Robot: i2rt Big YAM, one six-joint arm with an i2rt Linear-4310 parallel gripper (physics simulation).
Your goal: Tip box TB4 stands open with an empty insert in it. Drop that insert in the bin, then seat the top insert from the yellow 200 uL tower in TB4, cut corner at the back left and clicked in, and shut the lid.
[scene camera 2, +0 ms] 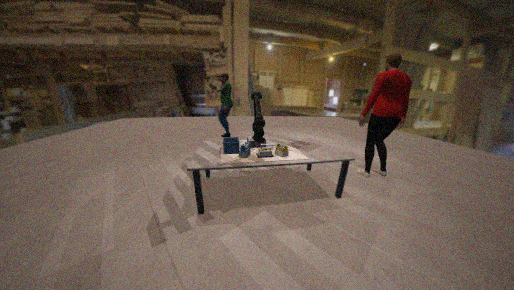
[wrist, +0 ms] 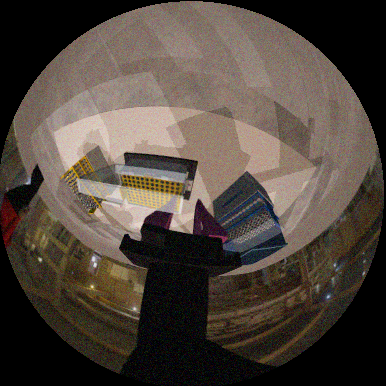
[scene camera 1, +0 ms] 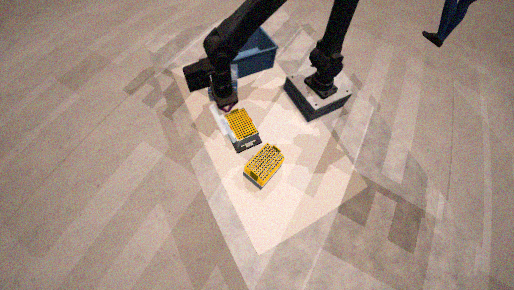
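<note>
Box TB4 (scene camera 1: pixel 248 145) (scene camera 2: pixel 264 152) (wrist: pixel 160 162) stands open with its yellow insert (scene camera 1: pixel 242 124) (wrist: pixel 152 184) in it. Its clear lid (scene camera 1: pixel 219 121) (wrist: pixel 102 190) is tilted back along one long side. The yellow tower (scene camera 1: pixel 265 164) (scene camera 2: pixel 281 150) (wrist: pixel 82 186) stands apart from TB4. My gripper (scene camera 1: pixel 228 107) (wrist: pixel 186 199) is partly open and empty, near the end of TB4 away from the yellow tower, by the lid. The exact gap to the lid is unclear. The blue bin (scene camera 1: pixel 260 52) (scene camera 2: pixel 231 145) stands behind, partly hidden by my arm in scene camera 1.
A blue tip tower (scene camera 2: pixel 244 150) (wrist: pixel 247 215) stands on the opposite side of TB4 from the yellow tower, mostly hidden by my gripper in scene camera 1. The arm's base block (scene camera 1: pixel 313 105) stands at the right. All stand on a pale mat (scene camera 1: pixel 265 227).
</note>
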